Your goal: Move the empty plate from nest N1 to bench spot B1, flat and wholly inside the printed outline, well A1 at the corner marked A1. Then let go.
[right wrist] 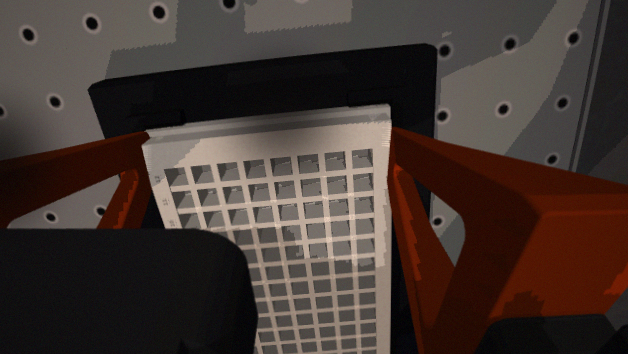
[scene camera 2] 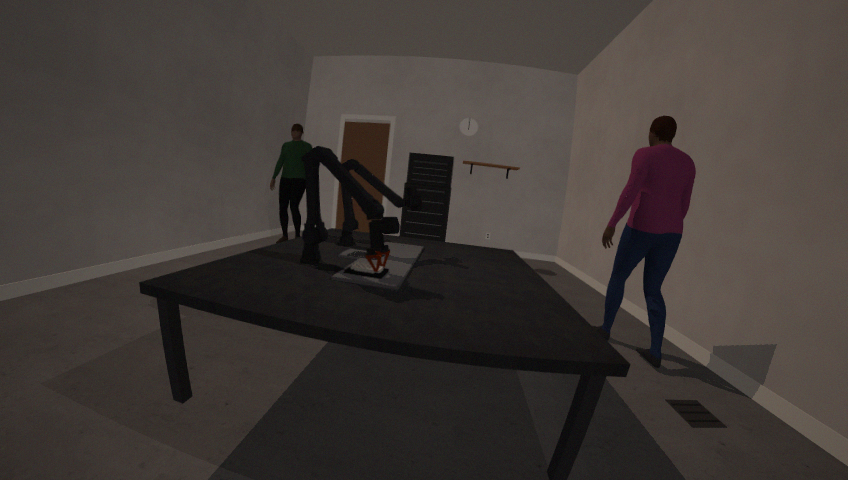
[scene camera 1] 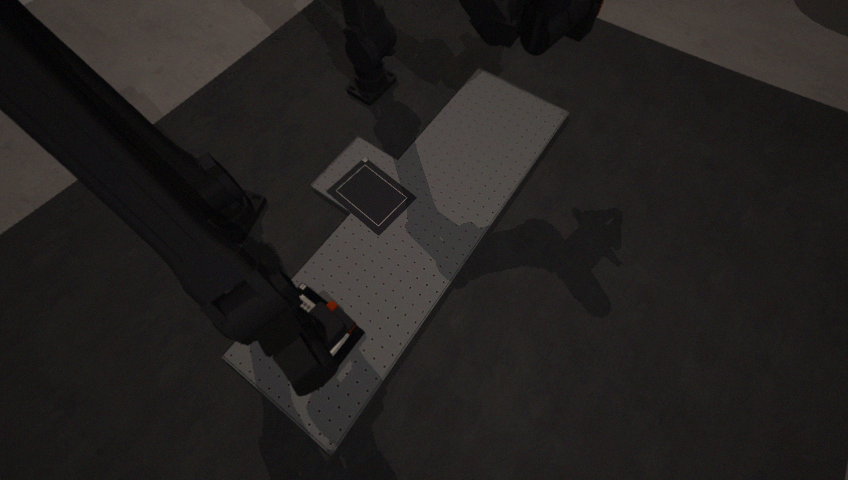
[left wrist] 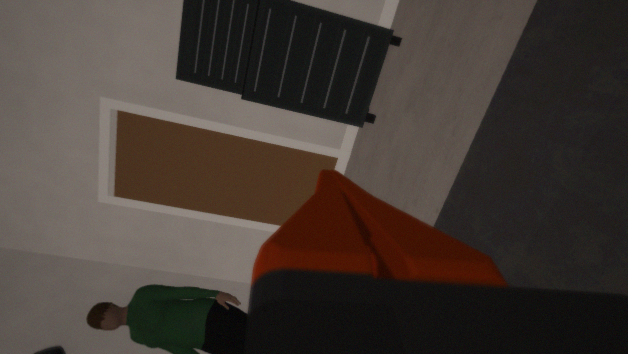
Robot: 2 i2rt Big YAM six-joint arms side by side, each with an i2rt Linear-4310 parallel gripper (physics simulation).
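Places are measured from the left arm's base along level axes (x right, y back, z down), in metres.
Where they show: left gripper, between the fingertips: [scene camera 2: 420,202] [left wrist: 326,183]; right gripper, between the fingertips: [right wrist: 268,146] [scene camera 2: 379,269] [scene camera 1: 331,349]; left arm's base, origin of its link: [scene camera 2: 346,244] [scene camera 1: 372,85]; right arm's base, origin of its link: [scene camera 2: 310,260] [scene camera 1: 238,216].
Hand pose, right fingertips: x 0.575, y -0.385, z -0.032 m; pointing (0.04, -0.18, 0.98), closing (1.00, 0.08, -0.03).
Observation:
Each offset is from my right fingertips to the top centre of the thing. "pt": to the spot under its first point. Level surfaces: height alone.
The pale, many-welled plate {dx +0.000, dy +0.055, dz -0.007 m} [right wrist: 310,220] [scene camera 2: 359,265] lies at the black nest {dx +0.000, dy +0.055, dz +0.001 m} [right wrist: 265,82], inside its rim; whether its underside touches is hidden. Row numbers 12, 11 and 10 show along its left edge in the right wrist view; well A1 is hidden. My right gripper [right wrist: 268,146] [scene camera 2: 376,270] is shut on the plate, one orange finger against each long side. My left gripper [left wrist: 326,183] is shut and empty, high above the table. Bench spot B1 is a dark panel {dx -0.306, dy +0.162, dz +0.017 m} [scene camera 1: 372,194] with a thin white outline {pt dx -0.259, dy +0.164, dz +0.017 m} [scene camera 1: 357,208] and a small pale mark near its top corner.
The perforated board {dz +0.019 m} [scene camera 1: 487,136] [right wrist: 530,75] lies on the dark table {dz +0.032 m} [scene camera 1: 684,356] [scene camera 2: 476,309]. The right arm [scene camera 1: 136,196] reaches over the board's lower left in scene camera 1. Two people [scene camera 2: 292,160] [scene camera 2: 663,190] stand beyond the table's sides.

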